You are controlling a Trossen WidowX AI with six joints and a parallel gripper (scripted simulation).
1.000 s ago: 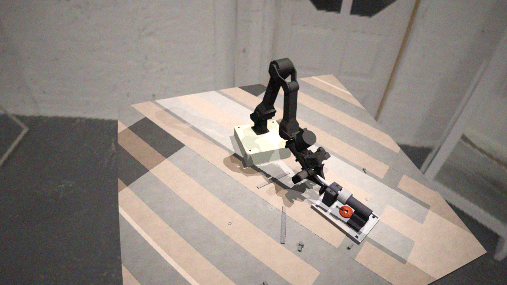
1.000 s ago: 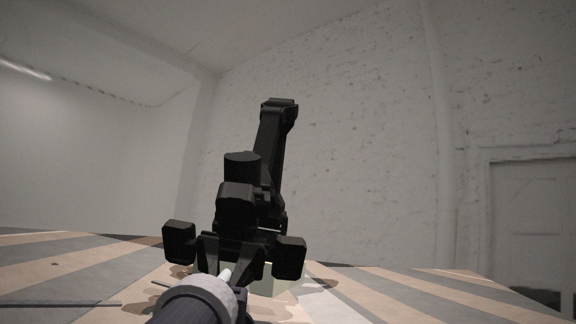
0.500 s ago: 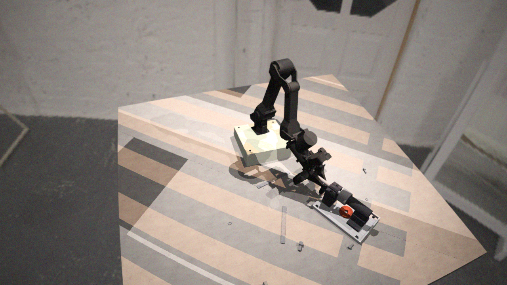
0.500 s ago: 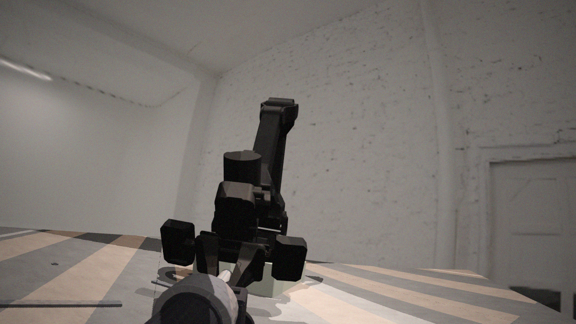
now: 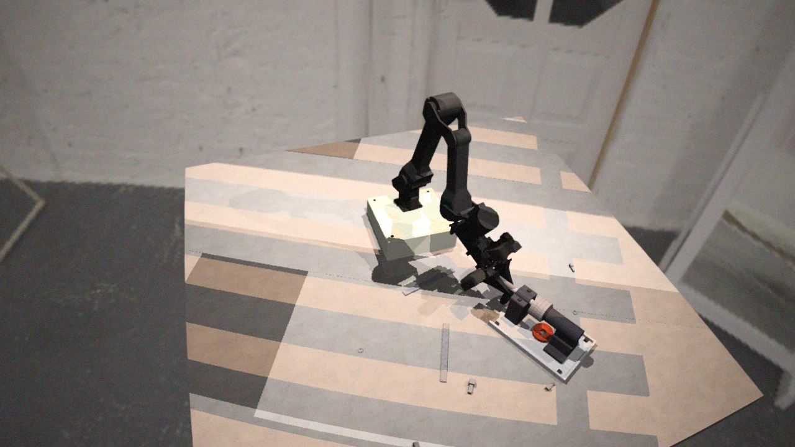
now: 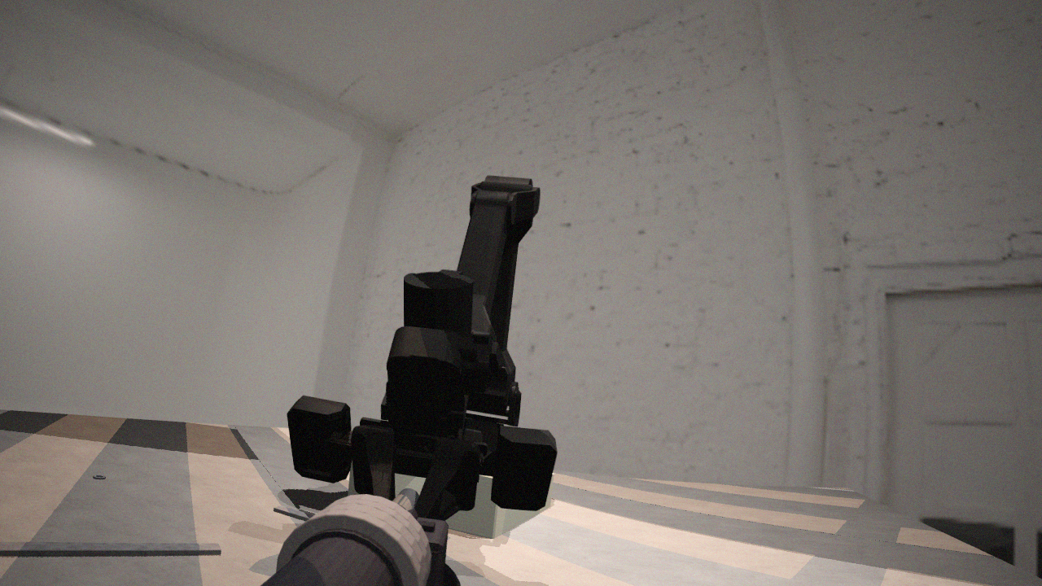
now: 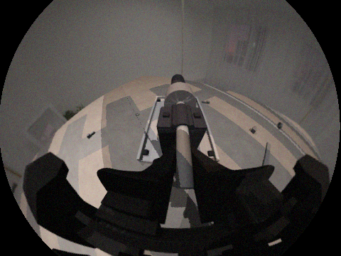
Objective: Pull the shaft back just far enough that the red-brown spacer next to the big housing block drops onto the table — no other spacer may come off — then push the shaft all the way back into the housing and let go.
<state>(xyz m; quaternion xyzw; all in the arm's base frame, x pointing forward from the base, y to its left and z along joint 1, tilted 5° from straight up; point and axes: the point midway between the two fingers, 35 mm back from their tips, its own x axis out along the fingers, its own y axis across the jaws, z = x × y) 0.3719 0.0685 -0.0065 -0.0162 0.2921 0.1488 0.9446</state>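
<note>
The pale shaft is 4 cm ahead of my gripper tip, 2 cm above it and 1 cm to the left of it. Also, from my gripper tip: red-brown spacer: 11 cm ahead, 5 cm below, 3 cm to the left.
</note>
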